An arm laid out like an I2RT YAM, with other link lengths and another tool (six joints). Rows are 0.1 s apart.
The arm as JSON. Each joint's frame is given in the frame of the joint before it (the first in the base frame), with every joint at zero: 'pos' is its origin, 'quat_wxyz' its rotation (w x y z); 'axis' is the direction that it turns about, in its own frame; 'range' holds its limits. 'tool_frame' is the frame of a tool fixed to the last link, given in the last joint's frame.
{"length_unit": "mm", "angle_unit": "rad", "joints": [
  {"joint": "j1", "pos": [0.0, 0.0, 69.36], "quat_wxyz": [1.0, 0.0, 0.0, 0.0], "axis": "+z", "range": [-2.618, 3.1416]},
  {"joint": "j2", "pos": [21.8, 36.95, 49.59], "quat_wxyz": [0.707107, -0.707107, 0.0, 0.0], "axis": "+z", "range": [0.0, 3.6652]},
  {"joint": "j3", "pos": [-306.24, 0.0, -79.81], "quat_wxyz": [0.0, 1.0, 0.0, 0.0], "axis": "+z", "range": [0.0, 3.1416]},
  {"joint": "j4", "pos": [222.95, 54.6, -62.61], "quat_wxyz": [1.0, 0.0, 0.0, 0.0], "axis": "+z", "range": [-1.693, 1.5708]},
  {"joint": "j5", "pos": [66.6, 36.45, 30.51], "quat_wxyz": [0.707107, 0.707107, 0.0, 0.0], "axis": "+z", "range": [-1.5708, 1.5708]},
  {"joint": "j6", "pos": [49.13, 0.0, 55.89], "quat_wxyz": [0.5, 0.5, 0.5, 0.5], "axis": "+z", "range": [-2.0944, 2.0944]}
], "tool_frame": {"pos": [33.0, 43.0, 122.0], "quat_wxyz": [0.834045, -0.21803, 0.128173, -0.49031]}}
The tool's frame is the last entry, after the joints.
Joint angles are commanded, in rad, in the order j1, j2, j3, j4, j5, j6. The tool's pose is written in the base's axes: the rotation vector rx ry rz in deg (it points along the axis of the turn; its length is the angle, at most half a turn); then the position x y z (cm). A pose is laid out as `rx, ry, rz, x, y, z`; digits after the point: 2 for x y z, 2 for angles.
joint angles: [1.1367, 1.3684, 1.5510, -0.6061, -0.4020, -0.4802]
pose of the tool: -113.71, -65.22, -73.63, 14.73, 34.39, 37.45
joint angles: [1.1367, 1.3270, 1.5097, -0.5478, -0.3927, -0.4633]
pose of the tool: -111.94, -62.30, -75.76, 14.64, 33.89, 38.31
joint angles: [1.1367, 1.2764, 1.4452, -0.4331, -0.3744, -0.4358]
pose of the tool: -108.73, -57.21, -79.30, 14.79, 33.59, 39.68
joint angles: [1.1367, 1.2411, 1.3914, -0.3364, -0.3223, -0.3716]
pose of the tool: -108.98, -50.12, -81.14, 15.42, 33.14, 40.43
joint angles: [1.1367, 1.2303, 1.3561, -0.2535, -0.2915, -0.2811]
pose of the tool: -109.86, -43.35, -79.55, 15.80, 33.28, 40.76
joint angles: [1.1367, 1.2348, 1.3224, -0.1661, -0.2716, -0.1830]
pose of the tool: -110.61, -37.13, -76.48, 16.12, 33.90, 40.74
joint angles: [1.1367, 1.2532, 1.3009, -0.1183, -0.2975, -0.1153]
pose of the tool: -111.11, -35.56, -71.93, 15.80, 34.87, 39.98
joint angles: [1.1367, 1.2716, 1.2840, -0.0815, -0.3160, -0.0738]
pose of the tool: -111.50, -34.86, -68.93, 15.65, 35.68, 39.26
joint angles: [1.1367, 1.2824, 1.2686, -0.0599, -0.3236, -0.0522]
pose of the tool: -112.05, -34.53, -67.28, 15.61, 36.12, 38.59
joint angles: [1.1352, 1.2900, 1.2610, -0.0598, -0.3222, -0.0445]
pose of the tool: -113.15, -34.45, -66.50, 15.73, 36.25, 37.93
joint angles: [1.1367, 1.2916, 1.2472, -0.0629, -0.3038, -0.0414]
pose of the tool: -114.73, -33.94, -66.45, 15.95, 36.14, 37.16
